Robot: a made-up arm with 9 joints. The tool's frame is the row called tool. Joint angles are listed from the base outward.
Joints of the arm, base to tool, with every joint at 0 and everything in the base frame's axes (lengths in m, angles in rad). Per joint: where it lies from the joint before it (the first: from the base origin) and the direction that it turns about. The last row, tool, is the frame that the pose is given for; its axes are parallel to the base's.
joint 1: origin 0 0 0.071 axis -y
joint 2: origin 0 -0.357 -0.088 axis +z
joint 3: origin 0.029 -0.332 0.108 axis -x
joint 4: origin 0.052 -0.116 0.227 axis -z
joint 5: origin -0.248 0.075 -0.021 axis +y
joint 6: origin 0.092 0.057 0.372 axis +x
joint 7: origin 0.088 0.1 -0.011 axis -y
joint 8: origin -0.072 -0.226 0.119 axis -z
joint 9: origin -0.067 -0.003 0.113 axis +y
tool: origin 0 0.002 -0.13
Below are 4 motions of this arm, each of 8 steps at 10 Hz.
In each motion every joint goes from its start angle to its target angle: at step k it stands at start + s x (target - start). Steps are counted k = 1, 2, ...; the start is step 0. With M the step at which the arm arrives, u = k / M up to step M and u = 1 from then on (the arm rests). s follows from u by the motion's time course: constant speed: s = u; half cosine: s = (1 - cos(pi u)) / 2; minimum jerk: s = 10 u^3 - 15 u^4 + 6 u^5.
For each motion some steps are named. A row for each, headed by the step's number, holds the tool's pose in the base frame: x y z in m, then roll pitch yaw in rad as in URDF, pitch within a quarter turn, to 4 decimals.
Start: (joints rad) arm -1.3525 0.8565 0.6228 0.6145 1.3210 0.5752 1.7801 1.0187 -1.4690
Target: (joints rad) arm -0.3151 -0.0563 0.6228 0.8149 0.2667 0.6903 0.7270 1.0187 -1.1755
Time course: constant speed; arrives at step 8
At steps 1, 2, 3, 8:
1: 0.3520 -0.4735 0.0181 -1.7898 -1.1650 0.5930
2: 0.3751 -0.4853 0.1026 -2.0599 -1.2617 0.7383
3: 0.3767 -0.4932 0.1942 -2.4829 -1.3555 1.0503
8: 0.0917 -0.4288 0.5458 1.5854 -0.9568 2.9322

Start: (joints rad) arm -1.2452 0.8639 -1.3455 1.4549 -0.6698 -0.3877 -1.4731 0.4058 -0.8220
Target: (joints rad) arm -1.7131 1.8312 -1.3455 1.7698 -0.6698 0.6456 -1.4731 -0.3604 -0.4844
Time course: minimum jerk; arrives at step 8
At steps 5, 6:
5: 0.3014 -0.2631 -0.9129 -2.8095 0.0604 2.8525
6: 0.2118 -0.0979 -0.8861 -2.7530 -0.0320 2.6378

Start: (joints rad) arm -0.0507 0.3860 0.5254 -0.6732 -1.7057 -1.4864 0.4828 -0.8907 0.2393
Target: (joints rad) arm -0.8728 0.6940 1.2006 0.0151 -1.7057 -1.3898 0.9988 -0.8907 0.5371
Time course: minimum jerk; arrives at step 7
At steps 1, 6, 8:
1: -0.3040 -1.2510 0.4976 -2.3447 -0.3808 1.4537
6: -0.1540 -1.0279 0.4867 -2.6628 -0.1203 1.6343
8: -0.1535 -1.0260 0.4817 -2.6723 -0.1207 1.6435

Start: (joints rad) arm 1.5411 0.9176 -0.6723 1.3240 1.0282 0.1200 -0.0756 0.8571 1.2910
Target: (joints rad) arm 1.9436 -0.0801 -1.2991 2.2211 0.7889 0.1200 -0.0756 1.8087 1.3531
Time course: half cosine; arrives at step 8
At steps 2, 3, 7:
2: -0.1725 -0.8465 0.8922 2.5632 0.9680 1.7067
3: -0.1351 -1.0058 0.7962 2.7728 0.7084 1.7774
7: 0.2334 -1.2881 0.1834 -2.8902 -0.2136 2.2391

